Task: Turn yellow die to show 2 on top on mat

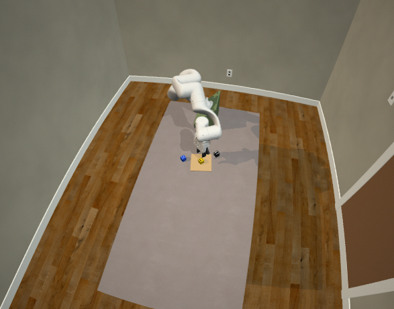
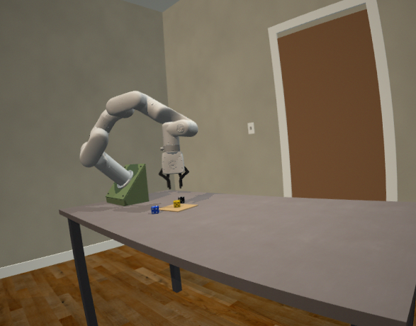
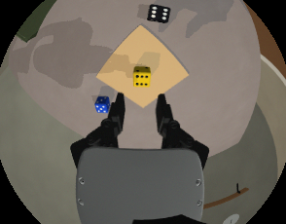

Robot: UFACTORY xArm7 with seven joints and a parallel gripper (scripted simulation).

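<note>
My hand is 9 cm above the yellow die. Round my hand: blue die (12 cm to the right, 10 cm below); black die (7 cm behind, 10 cm to the left, 10 cm below); tan mat (11 cm below).
</note>
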